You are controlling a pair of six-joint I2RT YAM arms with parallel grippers.
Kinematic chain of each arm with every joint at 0, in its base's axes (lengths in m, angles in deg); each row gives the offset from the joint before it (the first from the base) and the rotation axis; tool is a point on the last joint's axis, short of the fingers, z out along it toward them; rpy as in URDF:
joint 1: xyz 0 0 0.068 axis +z
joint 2: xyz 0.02 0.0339 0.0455 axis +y
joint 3: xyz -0.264 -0.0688 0 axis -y
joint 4: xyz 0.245 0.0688 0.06 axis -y
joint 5: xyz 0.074 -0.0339 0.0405 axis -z
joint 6: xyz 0.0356 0 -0.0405 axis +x
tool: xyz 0 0 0 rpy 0 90 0
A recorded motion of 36 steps. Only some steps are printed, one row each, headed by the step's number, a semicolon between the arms.
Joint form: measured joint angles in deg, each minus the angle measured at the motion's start. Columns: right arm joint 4, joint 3, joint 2, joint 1, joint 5, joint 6; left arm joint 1, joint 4, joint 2, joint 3, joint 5, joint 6.
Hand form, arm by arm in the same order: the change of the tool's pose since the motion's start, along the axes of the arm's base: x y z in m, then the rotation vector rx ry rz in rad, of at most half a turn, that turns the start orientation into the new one. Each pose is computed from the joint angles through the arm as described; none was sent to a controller.
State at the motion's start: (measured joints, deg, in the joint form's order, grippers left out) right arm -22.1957 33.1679 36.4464 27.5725 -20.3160 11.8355; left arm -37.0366 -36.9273 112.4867 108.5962 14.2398 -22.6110
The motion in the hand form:
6: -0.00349 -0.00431 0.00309 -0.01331 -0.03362 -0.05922; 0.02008 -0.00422 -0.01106 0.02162 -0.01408 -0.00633
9: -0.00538 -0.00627 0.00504 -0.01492 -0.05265 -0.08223; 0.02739 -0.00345 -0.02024 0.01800 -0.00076 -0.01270
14: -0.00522 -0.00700 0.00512 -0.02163 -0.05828 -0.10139; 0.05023 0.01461 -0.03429 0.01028 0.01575 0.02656
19: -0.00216 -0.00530 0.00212 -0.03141 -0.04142 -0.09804; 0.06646 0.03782 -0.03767 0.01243 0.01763 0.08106
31: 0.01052 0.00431 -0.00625 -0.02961 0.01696 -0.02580; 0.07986 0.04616 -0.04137 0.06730 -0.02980 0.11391
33: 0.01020 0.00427 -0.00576 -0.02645 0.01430 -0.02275; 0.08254 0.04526 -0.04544 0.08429 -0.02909 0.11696
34: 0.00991 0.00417 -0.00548 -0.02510 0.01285 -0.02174; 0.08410 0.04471 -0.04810 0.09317 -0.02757 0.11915
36: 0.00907 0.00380 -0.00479 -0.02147 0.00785 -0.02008; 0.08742 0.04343 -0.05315 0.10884 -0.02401 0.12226
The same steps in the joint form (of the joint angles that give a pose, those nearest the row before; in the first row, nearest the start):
6: -0.57 0.00 -1.92 0.00 3.74 0.00; 1.07 -0.28 4.55 4.22 0.11 2.12
9: -0.63 0.00 -2.91 0.00 5.18 -0.02; 1.75 0.46 5.86 4.22 1.29 2.36
14: -0.63 -0.02 -3.04 0.00 6.38 -0.02; 5.16 1.90 7.91 4.26 2.73 2.49
19: -0.46 -0.13 -1.84 0.00 6.23 -0.09; 8.50 2.14 8.37 4.26 2.84 2.71
31: 1.90 -0.13 3.52 0.00 1.79 -0.31; 9.88 1.88 10.27 6.45 -0.28 5.51
33: 1.99 -0.13 3.39 0.00 1.59 -0.31; 9.88 1.44 11.17 7.14 -0.98 5.99
34: 1.99 -0.13 3.28 0.00 1.53 -0.31; 9.88 1.25 11.69 7.50 -1.36 6.19
36: 2.03 -0.18 2.93 0.00 1.42 -0.31; 9.88 0.79 12.83 8.39 -1.97 6.54

